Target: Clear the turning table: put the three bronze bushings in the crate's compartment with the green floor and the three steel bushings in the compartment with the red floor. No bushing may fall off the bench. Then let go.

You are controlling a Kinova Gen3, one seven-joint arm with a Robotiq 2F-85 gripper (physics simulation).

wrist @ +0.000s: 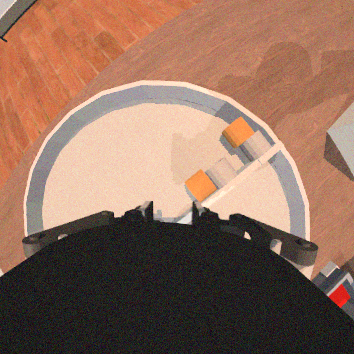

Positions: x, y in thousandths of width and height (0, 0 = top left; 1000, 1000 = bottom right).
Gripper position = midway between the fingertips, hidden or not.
Observation:
In view: the gripper (487, 595) and a round turning table (397, 400).

